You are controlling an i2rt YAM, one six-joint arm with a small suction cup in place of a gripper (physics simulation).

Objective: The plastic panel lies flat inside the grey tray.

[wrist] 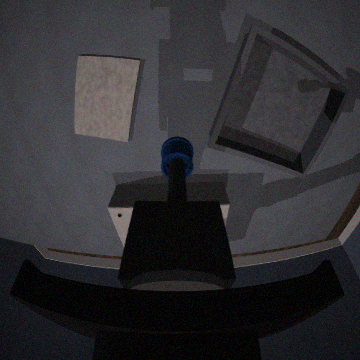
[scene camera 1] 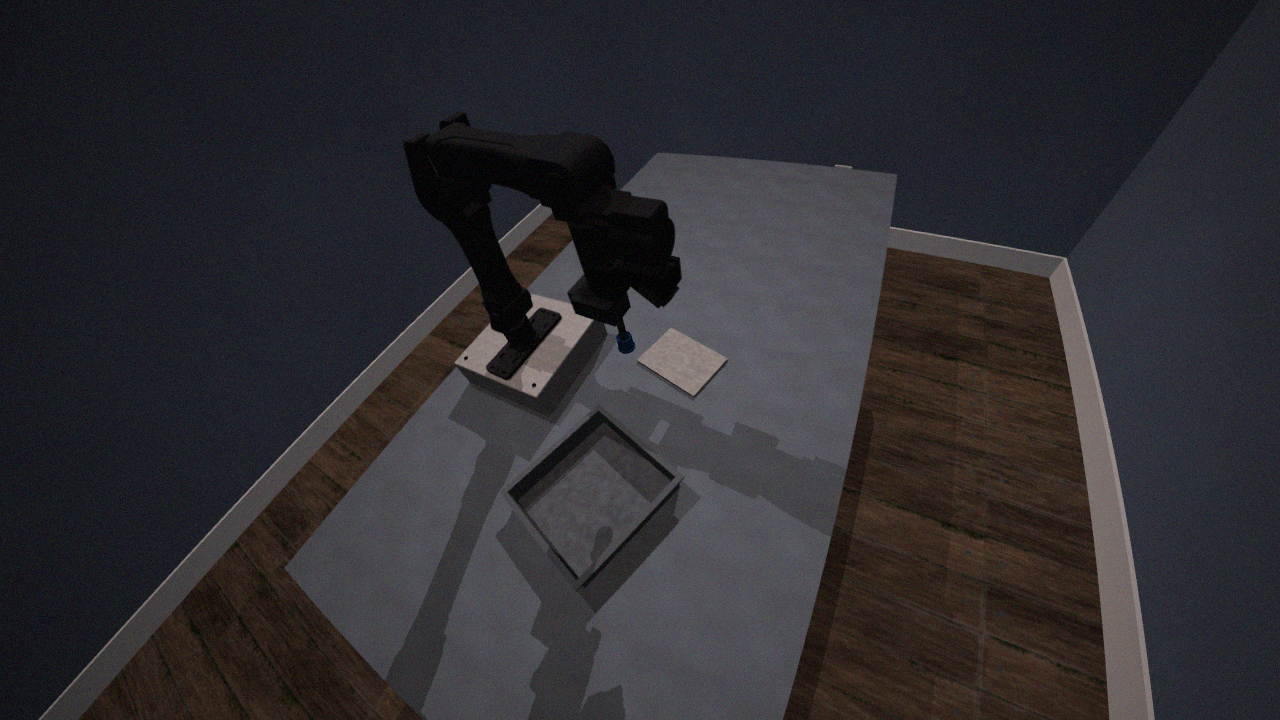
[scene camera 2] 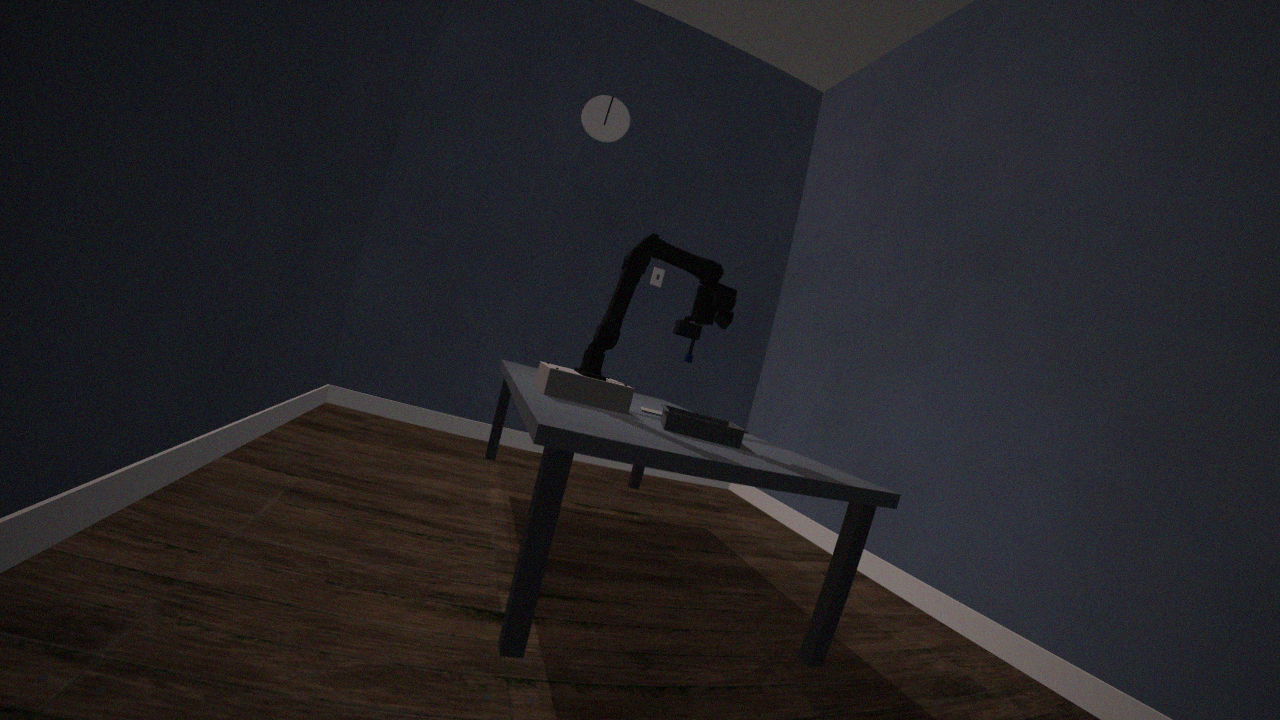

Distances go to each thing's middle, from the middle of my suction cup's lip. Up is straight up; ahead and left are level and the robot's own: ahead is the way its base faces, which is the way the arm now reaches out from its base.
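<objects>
Plastic panel (scene camera 1: pixel 687 364): my suction cup 200 mm above it, 20 mm short of it, 140 mm to the right of it. Grey tray (scene camera 1: pixel 591 492): 180 mm below my suction cup, 200 mm to the right of it, 10 mm ahead of it.
</objects>
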